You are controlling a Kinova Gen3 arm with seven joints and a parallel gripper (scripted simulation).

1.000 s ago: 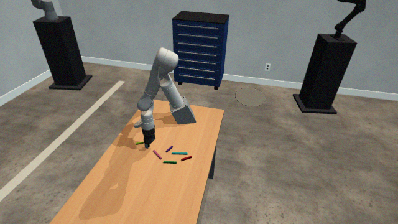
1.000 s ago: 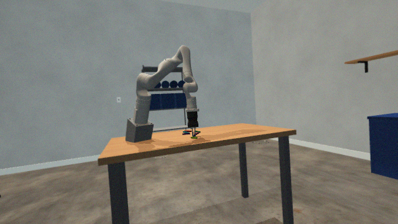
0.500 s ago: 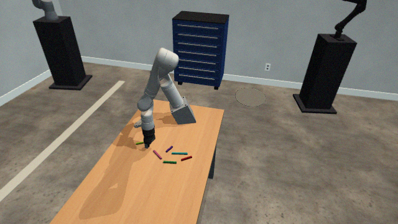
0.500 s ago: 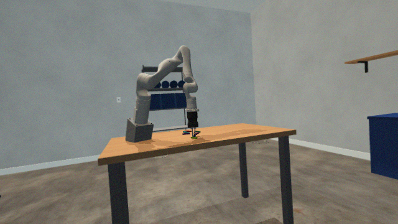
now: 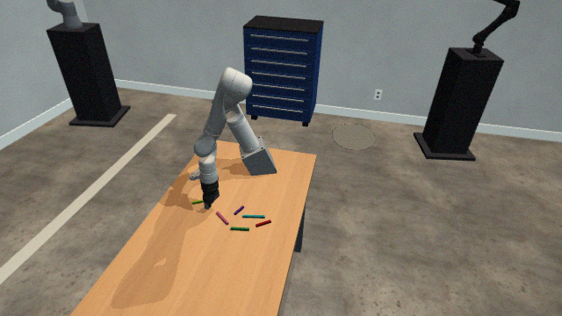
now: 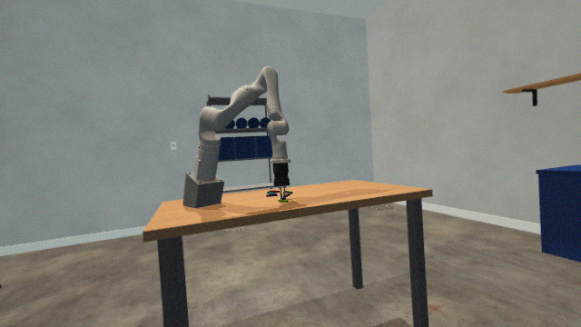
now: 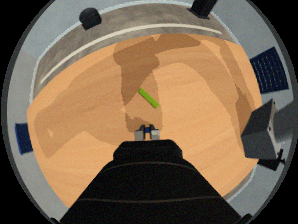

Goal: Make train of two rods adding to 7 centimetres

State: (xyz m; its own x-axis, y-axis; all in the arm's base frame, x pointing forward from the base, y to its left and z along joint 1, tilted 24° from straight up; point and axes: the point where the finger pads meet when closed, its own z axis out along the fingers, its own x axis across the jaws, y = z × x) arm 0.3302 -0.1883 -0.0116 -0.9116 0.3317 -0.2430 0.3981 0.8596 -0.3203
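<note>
Right now my hand is 10 mm above the blue rod. Also, from my hand: purple rod 10 mm ahead, 150 mm to the left, 10 mm below; then pink rod 70 mm ahead, 80 mm to the left, 10 mm below; then lime rod 30 mm behind, 60 mm to the right, 10 mm below.
</note>
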